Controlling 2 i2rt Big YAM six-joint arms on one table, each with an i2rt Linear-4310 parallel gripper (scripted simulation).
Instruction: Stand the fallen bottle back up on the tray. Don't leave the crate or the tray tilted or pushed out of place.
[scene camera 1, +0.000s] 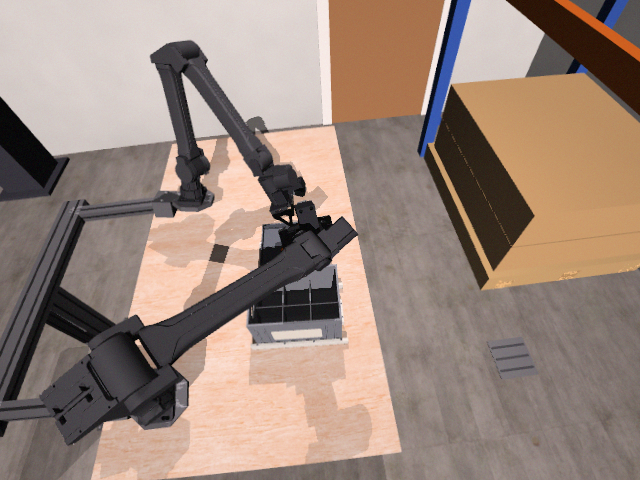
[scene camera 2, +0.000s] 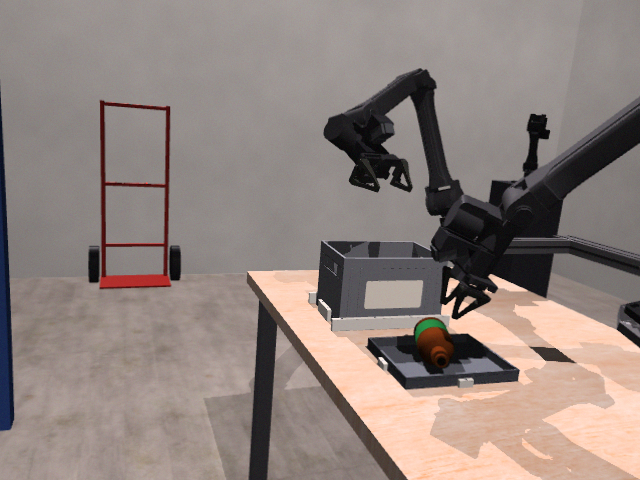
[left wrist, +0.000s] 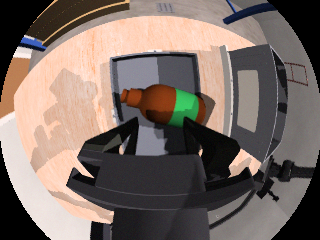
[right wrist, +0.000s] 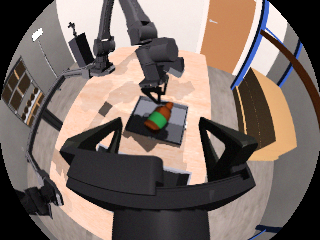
Scene:
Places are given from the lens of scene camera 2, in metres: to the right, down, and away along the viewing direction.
my left gripper (scene camera 2: 448, 311): 0.26, 0.14, 1.10
my right gripper (scene camera 2: 395, 190): 0.17, -0.11, 1.22
brown bottle (scene camera 2: 434, 343): 0.23, 0.21, 1.09
grey divided crate (scene camera 2: 356, 278): 0.09, 0.09, 1.28
tray (scene camera 2: 472, 359): 0.33, 0.26, 1.17
The marked spots on the brown bottle and the grey divided crate are 0.26 m apart.

